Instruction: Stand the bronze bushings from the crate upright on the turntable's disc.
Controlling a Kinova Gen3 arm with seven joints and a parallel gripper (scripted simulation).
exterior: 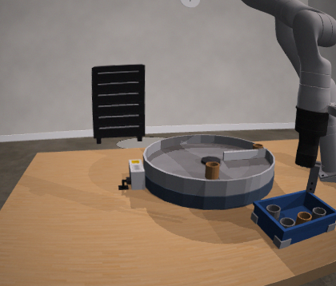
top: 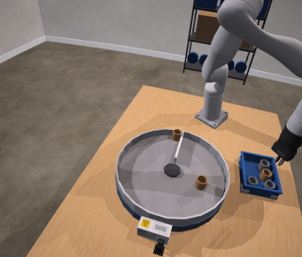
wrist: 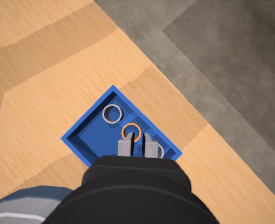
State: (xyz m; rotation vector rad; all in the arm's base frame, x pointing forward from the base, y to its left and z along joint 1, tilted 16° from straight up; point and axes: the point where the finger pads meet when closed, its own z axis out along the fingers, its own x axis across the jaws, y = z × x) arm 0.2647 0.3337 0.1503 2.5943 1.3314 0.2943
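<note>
Now: the blue crate 11 cm below my hand and 4 cm to the right of it. From my hand the other things lie so: grey turntable disc: 36 cm to the right, 17 cm ahead, 8 cm below.
</note>
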